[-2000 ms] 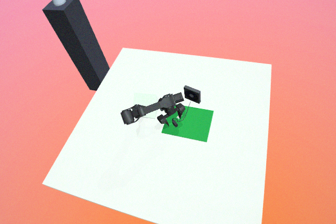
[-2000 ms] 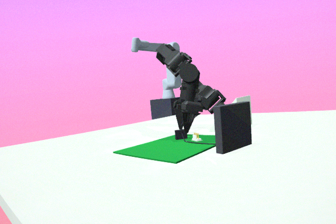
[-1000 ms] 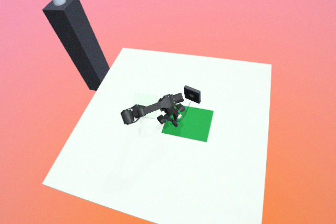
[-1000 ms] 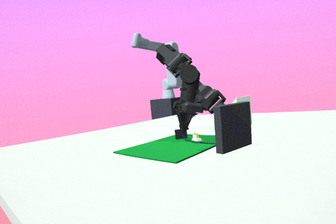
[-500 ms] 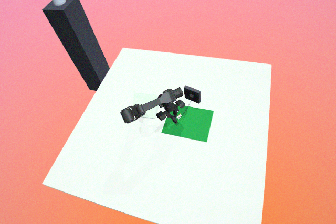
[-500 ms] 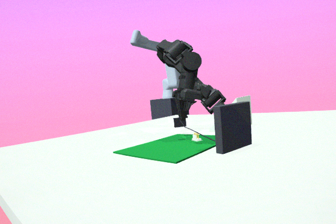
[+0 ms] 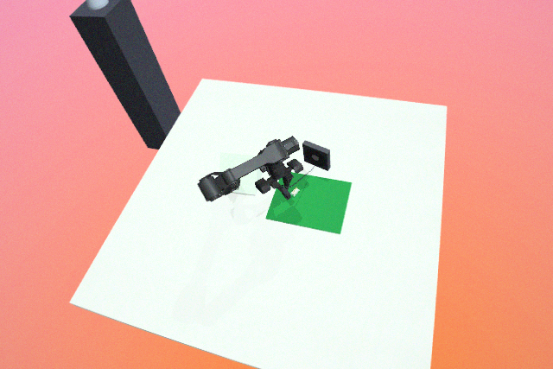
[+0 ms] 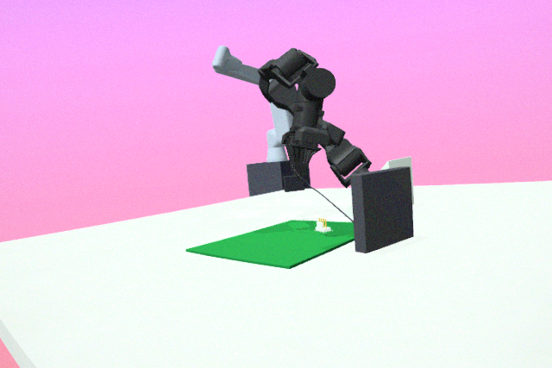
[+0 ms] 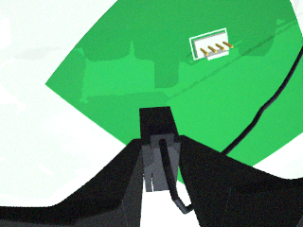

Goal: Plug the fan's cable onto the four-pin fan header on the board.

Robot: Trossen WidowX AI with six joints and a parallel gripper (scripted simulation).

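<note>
My gripper tip is 110 mm above the green board, 90 mm short of it and 40 mm to the right of it. Also, from my gripper tip: white four-pin fan header 100 mm below, 60 mm to the left, 20 mm ahead; then fan 220 mm to the left, 70 mm ahead, 40 mm below; then dark fan plug 10 mm to the right, 10 mm ahead.
</note>
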